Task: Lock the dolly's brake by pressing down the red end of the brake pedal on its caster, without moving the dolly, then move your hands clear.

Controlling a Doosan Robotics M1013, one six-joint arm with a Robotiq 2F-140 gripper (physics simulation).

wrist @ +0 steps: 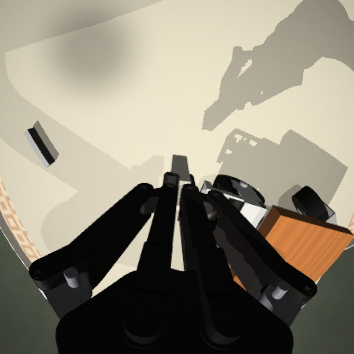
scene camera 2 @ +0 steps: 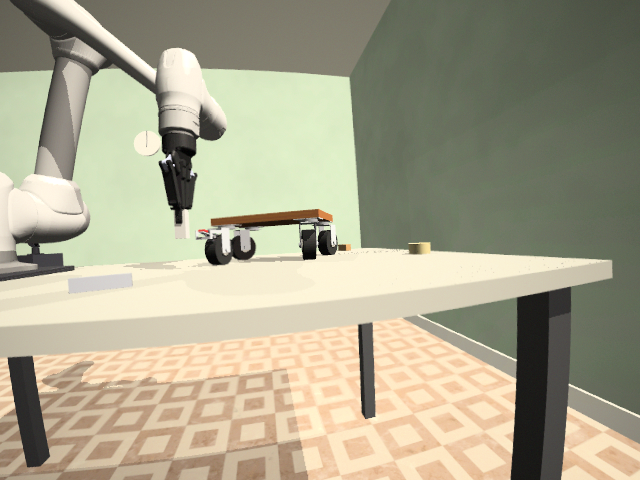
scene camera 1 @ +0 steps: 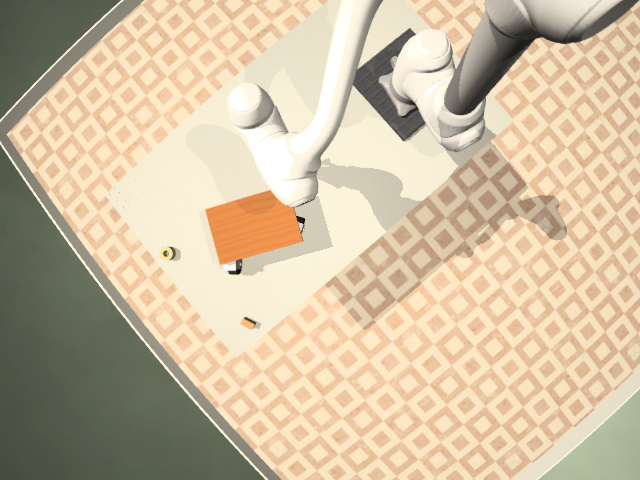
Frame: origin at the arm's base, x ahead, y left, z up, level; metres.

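Seen in the pictures: gripper, fingertip midpoint: (wrist: 177, 166) (scene camera 2: 182, 238); arm's base, origin of the base link: (scene camera 1: 408, 88).
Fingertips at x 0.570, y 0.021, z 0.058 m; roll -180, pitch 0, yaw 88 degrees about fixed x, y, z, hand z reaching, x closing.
Observation:
Offsets run from my fingertips to a thing's middle. "spot": to the spot under its first point. Level surfaces: height alone.
The dolly (scene camera 1: 253, 227) (scene camera 2: 273, 218) (wrist: 312, 245) has an orange wooden top and stands upright on black-wheeled casters. The brake pedal's red end @(spot: dz +0.014, dx +0.041, dy +0.022 m) (scene camera 2: 203, 231) sticks out at the left of the near left caster @(dz -0.032, dx +0.052, dy +0.090 m) (scene camera 2: 218, 250) in scene camera 2; whether it is tilted down is too small to tell. The red end does not show in the wrist view. My gripper (scene camera 2: 181, 231) (wrist: 177, 166) is shut and empty, pointing down. Its pale tips are above the table, left of the pedal in scene camera 2, at about its height in the picture, with a small gap seen between them. In scene camera 1 the arm hides the gripper.
On the table @(dz -0.072 m) (scene camera 1: 289, 289) (scene camera 2: 361, 279) are a yellow ring @(dz -0.058, dx +0.573, dy +0.082 m) (scene camera 1: 161, 253) (scene camera 2: 419, 248) and a small orange-brown block @(dz -0.059, dx +0.419, dy +0.477 m) (scene camera 1: 248, 322) (scene camera 2: 344, 247) beyond the dolly. A light grey bar @(dz -0.062, dx +0.004, dy -0.240 m) (scene camera 2: 100, 283) (wrist: 40, 146) lies away from it. The arm's dark base plate (scene camera 1: 372, 72) is at the other end.

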